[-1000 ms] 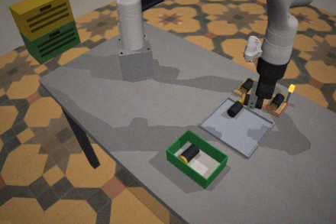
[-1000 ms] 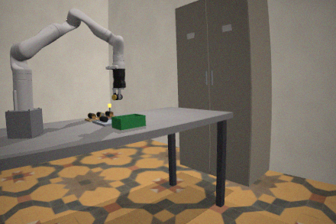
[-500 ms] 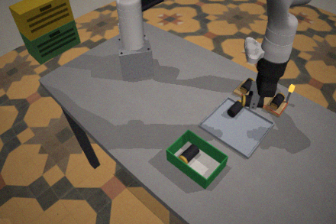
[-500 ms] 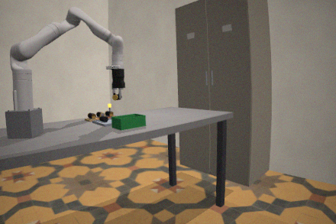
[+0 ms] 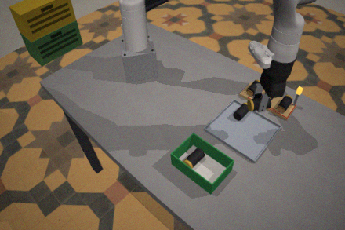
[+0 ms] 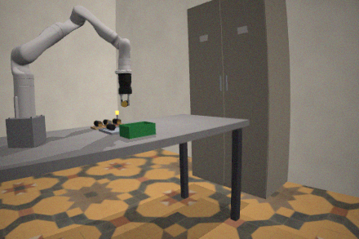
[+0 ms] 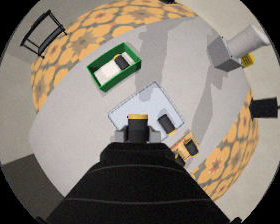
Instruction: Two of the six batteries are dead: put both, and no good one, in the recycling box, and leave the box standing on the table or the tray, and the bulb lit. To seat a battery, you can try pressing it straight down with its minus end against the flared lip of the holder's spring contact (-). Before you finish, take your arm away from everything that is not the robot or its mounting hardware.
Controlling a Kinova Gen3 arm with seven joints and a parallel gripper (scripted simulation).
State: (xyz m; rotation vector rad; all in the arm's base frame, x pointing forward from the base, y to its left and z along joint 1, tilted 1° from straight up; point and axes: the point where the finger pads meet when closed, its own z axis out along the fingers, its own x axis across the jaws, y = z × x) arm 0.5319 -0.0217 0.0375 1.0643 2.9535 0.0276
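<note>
My hand is 200 mm to the left of the green recycling box, 140 mm above it and 60 mm past it.
</note>
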